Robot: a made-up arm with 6 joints.
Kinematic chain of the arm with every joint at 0, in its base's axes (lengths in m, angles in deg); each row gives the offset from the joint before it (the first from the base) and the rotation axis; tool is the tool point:
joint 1: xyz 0 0 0.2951 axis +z
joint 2: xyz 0 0 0 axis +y
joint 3: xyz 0 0 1.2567 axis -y
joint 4: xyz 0 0 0 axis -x
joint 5: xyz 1.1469 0 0 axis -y
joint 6: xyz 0 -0.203 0 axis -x
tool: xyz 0 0 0
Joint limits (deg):
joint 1: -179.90..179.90
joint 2: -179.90..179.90
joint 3: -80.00..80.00
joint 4: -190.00..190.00
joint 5: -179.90..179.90
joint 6: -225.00..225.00
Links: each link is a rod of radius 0.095 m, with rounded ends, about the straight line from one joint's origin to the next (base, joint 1, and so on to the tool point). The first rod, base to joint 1, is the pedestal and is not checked.
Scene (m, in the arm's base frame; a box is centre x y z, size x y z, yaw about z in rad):
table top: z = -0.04
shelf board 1: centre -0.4 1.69 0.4 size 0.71 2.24 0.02 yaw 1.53
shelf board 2: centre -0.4 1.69 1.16 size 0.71 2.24 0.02 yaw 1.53
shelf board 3: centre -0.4 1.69 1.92 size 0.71 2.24 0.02 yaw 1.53
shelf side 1: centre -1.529 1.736 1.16 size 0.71 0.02 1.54 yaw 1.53
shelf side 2: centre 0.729 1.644 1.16 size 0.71 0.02 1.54 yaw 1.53
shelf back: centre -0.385 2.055 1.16 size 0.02 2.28 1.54 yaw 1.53
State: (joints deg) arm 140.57 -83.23 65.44 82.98 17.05 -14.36
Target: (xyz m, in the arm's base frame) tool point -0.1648 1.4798 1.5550
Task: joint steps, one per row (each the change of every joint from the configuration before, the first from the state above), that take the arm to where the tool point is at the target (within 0.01 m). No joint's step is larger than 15 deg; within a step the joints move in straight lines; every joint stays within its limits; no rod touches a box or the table.
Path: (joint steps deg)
1: -6.39 13.39 -12.96 -1.39 0.00 0.00
2: -6.38 13.39 -12.97 -1.39 0.00 0.00
3: -6.39 13.39 -12.96 -1.39 0.00 0.00
4: -6.39 13.39 -12.96 -1.39 0.00 0.00
5: -6.38 13.39 -12.97 -1.39 0.00 0.00
6: -6.39 13.39 -12.96 -1.39 0.00 0.00
7: -1.93 8.95 9.96 0.10 0.00 0.00
8: -1.92 8.95 9.96 0.11 0.00 0.00

